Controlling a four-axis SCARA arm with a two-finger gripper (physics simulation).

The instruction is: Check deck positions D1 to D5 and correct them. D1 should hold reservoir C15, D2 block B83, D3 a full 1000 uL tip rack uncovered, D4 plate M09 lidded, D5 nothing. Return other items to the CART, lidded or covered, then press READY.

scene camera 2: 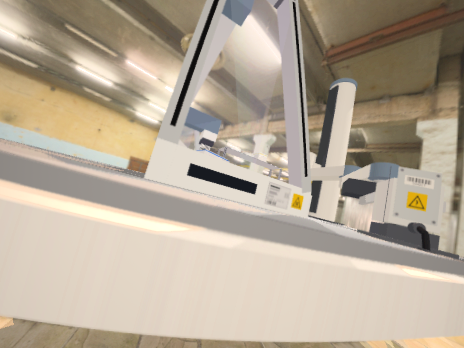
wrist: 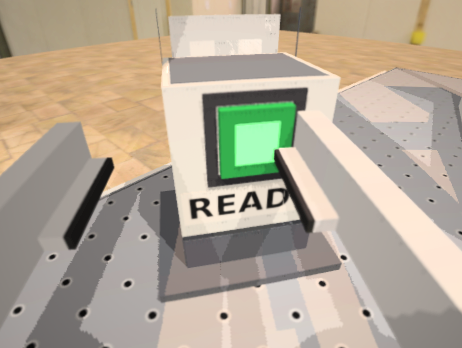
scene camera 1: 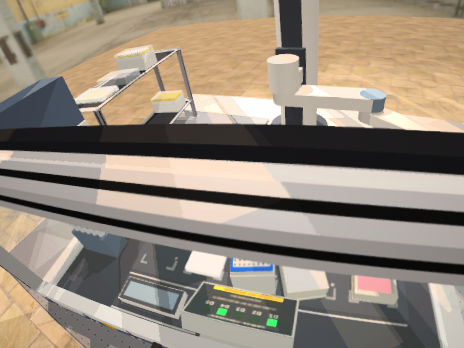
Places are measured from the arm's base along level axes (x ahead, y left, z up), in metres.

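Pixels of known places: gripper, fingertip midpoint: (wrist: 193, 139).
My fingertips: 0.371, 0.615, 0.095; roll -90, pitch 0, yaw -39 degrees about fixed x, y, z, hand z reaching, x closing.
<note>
Behind a point stands the place of what it marks, as x, y, z.
In the wrist view my gripper (wrist: 193, 139) {0.371, 0.615, 0.095} is empty; its fingers are at their narrow stance with a gap between them. Beyond them stands the READY box (wrist: 175, 150) {0.364, 0.618, 0.091} with a green button (wrist: 227, 145) {0.379, 0.603, 0.093}, its centre glowing pale green. The right finger overlaps the button's lower right edge; contact cannot be told. In scene camera 1, right to left: a pink-topped reservoir (scene camera 1: 373, 285) {0.662, 0.359, 0.071} at D1, a pale block (scene camera 1: 304, 283) {0.725, 0.224, 0.112} at D2, a blue-framed, uncovered tip rack (scene camera 1: 252, 265) at D3, a white lidded plate (scene camera 1: 206, 263) at D4, and bare corner marks at D5. Labels are unreadable.
The cart (scene camera 1: 185, 75) {0.036, -0.521, 0.239} holds a yellow-banded box (scene camera 1: 135, 59) {0.294, -0.515, 0.408}, two flat items and a lower yellow-topped box (scene camera 1: 168, 101) {0.168, -0.545, 0.168}. The deck's indicator panel (scene camera 1: 240, 307) shows green lights at D4 and D1. A wide pale beam (scene camera 1: 225, 190) {0.881, 0.209, 0.517} crosses the view. The arm's column (scene camera 2: 345, 110) {0.023, 0.071, 0.675} stands behind.
</note>
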